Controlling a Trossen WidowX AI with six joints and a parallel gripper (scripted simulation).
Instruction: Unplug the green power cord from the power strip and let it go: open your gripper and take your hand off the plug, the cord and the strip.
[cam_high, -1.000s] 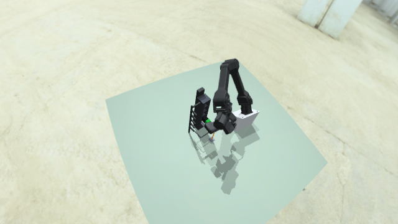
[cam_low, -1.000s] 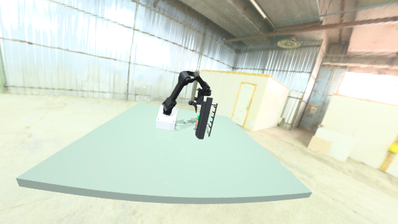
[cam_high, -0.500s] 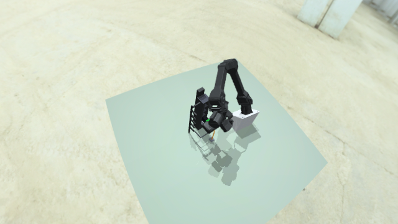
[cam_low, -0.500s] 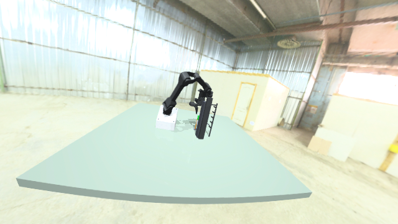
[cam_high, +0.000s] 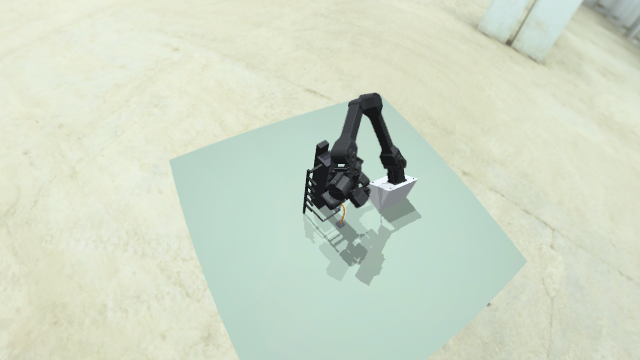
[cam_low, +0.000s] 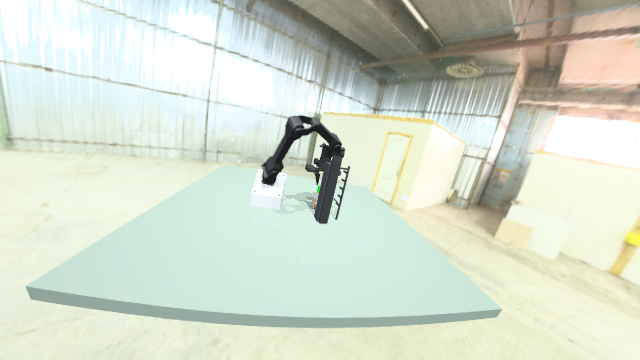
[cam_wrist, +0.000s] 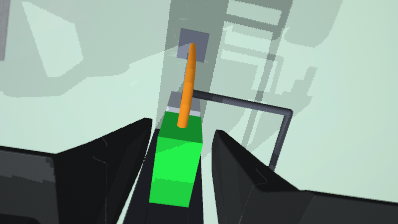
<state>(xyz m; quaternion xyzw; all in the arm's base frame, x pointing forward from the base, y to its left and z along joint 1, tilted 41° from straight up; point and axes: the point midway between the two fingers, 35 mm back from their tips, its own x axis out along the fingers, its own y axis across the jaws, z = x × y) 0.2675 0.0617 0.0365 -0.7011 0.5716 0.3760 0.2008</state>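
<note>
Now: gripper tip 4 cm to the left of the green plug, 2 cm short of it and 1 cm above it. The rest, counted from my gripper tip: grey block 14 cm below, 2 cm to the left, 1 cm behind.
</note>
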